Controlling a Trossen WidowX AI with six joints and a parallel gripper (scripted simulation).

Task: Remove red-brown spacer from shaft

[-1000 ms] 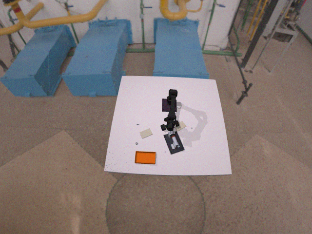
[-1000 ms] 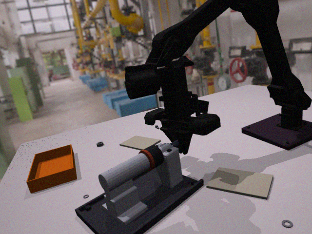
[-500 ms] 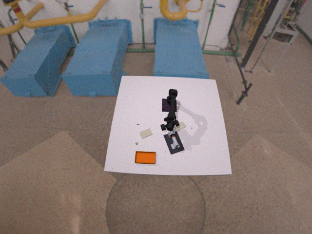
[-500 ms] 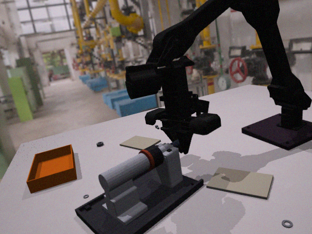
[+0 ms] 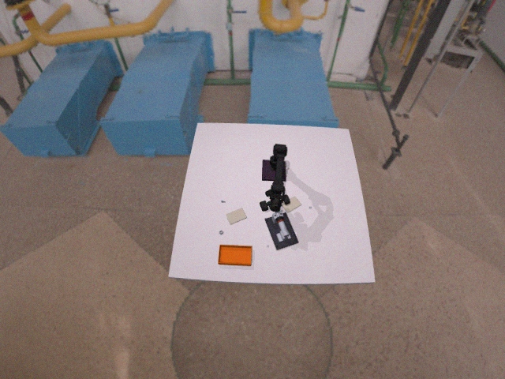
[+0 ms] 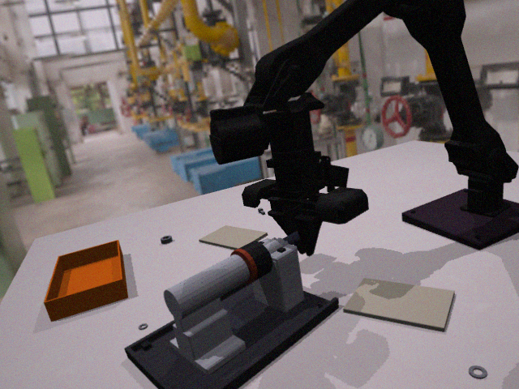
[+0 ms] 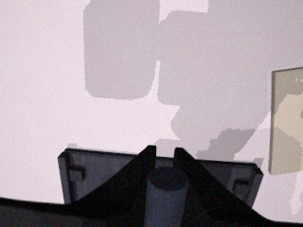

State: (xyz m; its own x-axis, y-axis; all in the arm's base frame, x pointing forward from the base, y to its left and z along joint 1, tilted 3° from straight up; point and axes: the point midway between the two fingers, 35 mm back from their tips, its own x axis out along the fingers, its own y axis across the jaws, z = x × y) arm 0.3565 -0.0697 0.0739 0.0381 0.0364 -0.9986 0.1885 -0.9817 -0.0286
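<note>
My gripper tip is now 10 cm short of the black spacer, 3 cm below it and 2 cm to the right of it. From my gripper tip the other things lie so: red-brown spacer (11 cm ahead, 3 cm above, 2 cm to the left); then orange tray (28 cm to the right, 28 cm ahead, 4 cm below).
</note>
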